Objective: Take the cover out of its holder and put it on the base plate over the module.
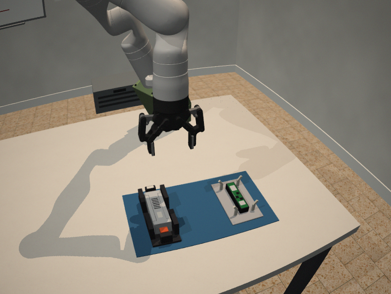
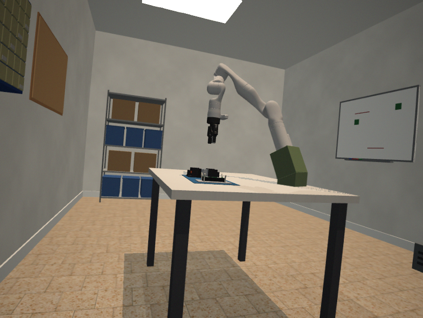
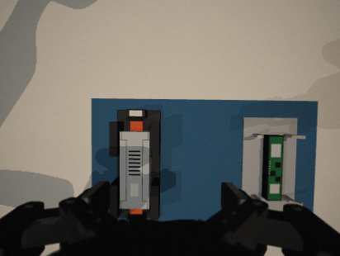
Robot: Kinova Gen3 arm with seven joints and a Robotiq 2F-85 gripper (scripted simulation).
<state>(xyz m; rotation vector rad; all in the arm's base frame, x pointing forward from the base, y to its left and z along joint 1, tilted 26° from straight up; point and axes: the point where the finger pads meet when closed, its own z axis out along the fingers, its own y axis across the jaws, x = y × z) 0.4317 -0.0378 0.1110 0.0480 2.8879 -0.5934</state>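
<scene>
The grey cover lies 180 mm below my hand, 50 mm to the right of it and 20 mm ahead of it.
</scene>
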